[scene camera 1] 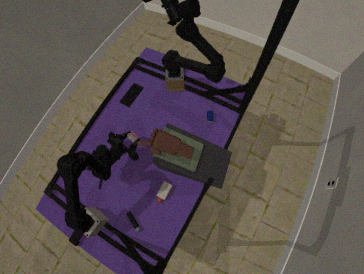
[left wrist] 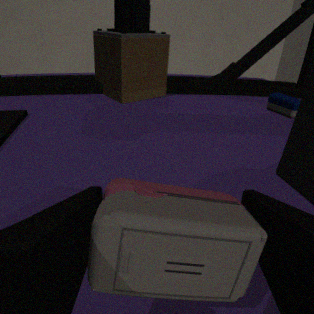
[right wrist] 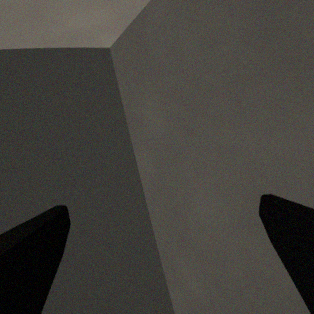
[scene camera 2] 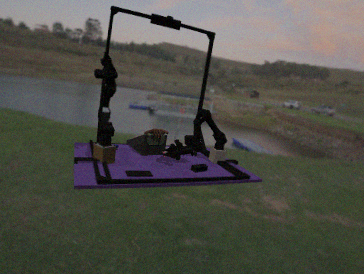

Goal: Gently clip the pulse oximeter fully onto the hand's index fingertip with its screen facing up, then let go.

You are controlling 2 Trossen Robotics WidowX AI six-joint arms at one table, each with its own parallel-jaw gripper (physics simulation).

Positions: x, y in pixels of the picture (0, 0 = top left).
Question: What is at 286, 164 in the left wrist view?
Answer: A dark grey base.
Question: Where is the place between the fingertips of the left gripper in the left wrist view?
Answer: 172, 198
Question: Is the right gripper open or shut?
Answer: Open.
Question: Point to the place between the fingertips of the right gripper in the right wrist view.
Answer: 165, 210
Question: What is the right gripper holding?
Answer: Nothing.
